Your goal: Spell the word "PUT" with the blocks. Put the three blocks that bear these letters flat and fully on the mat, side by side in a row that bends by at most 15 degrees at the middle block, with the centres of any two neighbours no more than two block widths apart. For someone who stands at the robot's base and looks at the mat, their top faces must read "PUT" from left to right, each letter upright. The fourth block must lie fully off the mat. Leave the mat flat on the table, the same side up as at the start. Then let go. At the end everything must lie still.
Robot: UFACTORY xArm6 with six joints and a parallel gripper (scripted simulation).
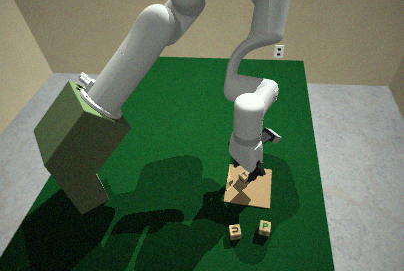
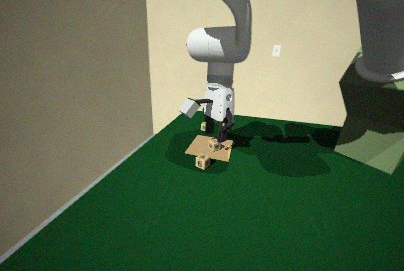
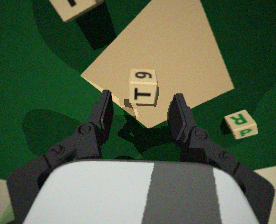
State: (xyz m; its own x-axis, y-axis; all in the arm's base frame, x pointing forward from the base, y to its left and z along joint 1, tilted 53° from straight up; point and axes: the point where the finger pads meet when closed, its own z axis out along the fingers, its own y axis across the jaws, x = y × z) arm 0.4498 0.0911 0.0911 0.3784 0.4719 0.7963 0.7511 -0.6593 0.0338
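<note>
Now: hand 2 cm short of the mat, 1 cm to the left of it and 6 cm above it. Also, from my hand: P block 11 cm ahead, 13 cm to the right, 5 cm below.
</note>
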